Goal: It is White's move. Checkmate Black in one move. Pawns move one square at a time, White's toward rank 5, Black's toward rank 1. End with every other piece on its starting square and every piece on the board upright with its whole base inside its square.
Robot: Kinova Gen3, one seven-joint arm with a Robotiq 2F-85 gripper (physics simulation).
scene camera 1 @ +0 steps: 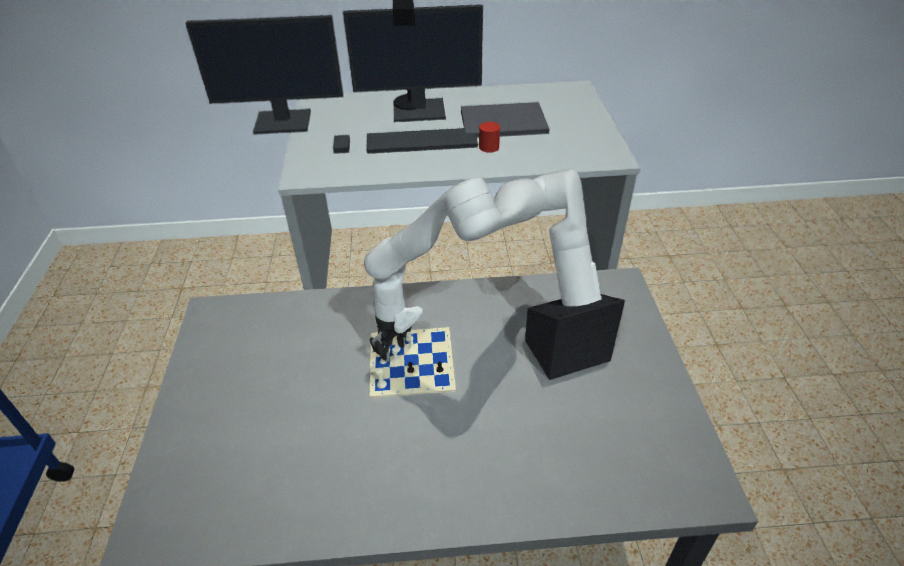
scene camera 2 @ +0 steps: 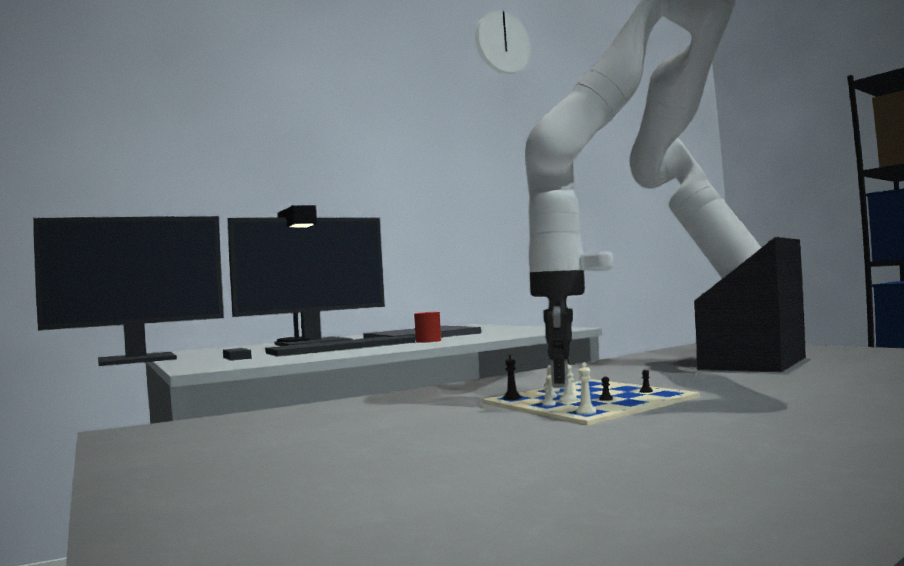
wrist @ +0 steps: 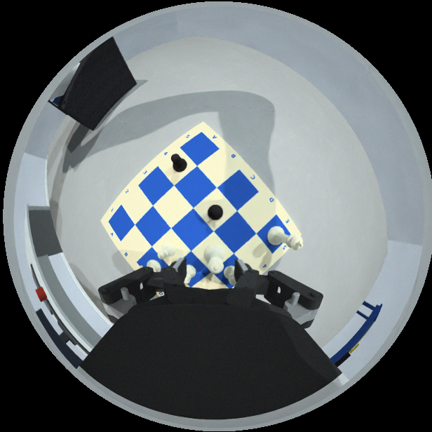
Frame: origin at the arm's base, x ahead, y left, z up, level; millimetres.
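Seen in the pictures: gripper, fingertip midpoint: [scene camera 1: 393, 352] [scene camera 2: 560, 384]; arm's base, link origin: [scene camera 1: 580, 301] [scene camera 2: 748, 272].
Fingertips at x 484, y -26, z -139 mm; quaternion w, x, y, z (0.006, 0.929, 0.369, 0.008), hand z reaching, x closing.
Note:
Offsets run from my fingertips to a thing's top centre.
The board @(dx -44, dy +12, dz -23 mm) [scene camera 1: 396, 384] [scene camera 2: 628, 402] [wrist: 257, 211] lies on the table. My gripper [scene camera 1: 390, 348] [scene camera 2: 559, 382] [wrist: 210, 266] is partly open, empty and low over the board's E side. White pieces, one [wrist: 215, 257] on D3, one [wrist: 189, 273] on D2 and one [wrist: 230, 273] on E3, show near the fingertips. Further white pieces stand on C2 [wrist: 167, 251] and C1 [wrist: 153, 265]. The tall white king @(dx +39, dy +83, dz +40 mm) [scene camera 1: 380, 382] [scene camera 2: 585, 393] [wrist: 276, 235] is on E5. Black pawns stand on C4 @(dx -39, dy +48, dz +9 mm) [scene camera 1: 410, 366] [wrist: 215, 212] and A4 @(dx -115, dy +58, dz +9 mm) [scene camera 1: 439, 366] [wrist: 179, 164]. The black king @(dx +29, dy -70, dz +40 mm) [scene camera 2: 511, 380] is at the left corner, hidden in the wrist view.
The arm's black base block [scene camera 1: 573, 338] [scene camera 2: 750, 320] [wrist: 102, 82] stands on the table to the right of the board. A desk behind bears monitors [scene camera 1: 413, 48] and a red cup [scene camera 1: 489, 137] [scene camera 2: 427, 326]. A blue cart [scene camera 1: 26, 460] stands at the left.

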